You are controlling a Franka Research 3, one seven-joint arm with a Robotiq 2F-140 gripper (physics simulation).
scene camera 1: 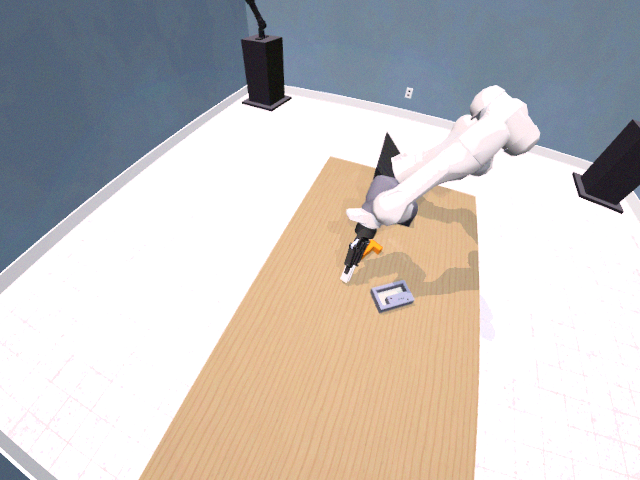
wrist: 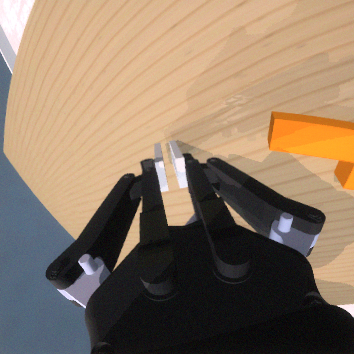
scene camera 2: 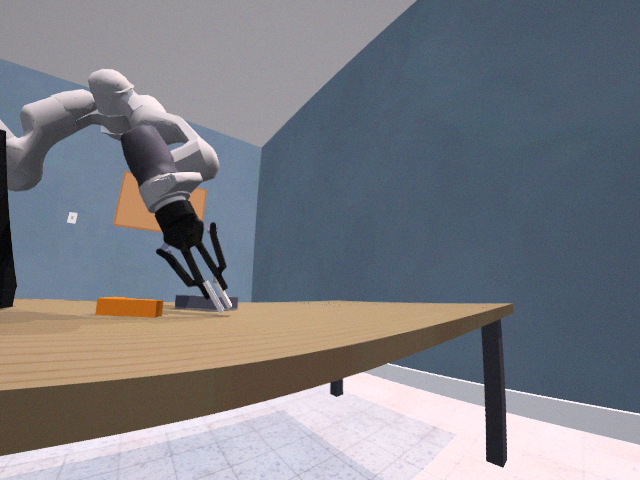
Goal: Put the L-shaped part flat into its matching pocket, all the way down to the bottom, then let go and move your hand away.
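The orange L-shaped part (scene camera 1: pixel 374 246) (scene camera 2: pixel 129 307) (wrist: pixel 310 137) lies flat on the table, partly hidden behind the gripper in scene camera 1 and cut off by the right edge of the wrist view. The blue-grey pocket frame (scene camera 1: pixel 397 305) (scene camera 2: pixel 186 301) lies on the table apart from the part; its L-shaped pocket shows a pale floor with no part in it. My gripper (scene camera 1: pixel 346 273) (scene camera 2: pixel 223 303) (wrist: pixel 165 152) is shut, its white pads close together with a thin gap and nothing between them. It is tilted, its tips low over the table, beside the part and not touching it.
The wooden table (scene camera 1: pixel 330 361) (scene camera 2: pixel 310 330) (wrist: pixel 100 90) bears the part and the frame. Its edge shows at the left in the wrist view. Dark pedestals (scene camera 1: pixel 264 72) (scene camera 1: pixel 612 167) stand on the floor beyond the table.
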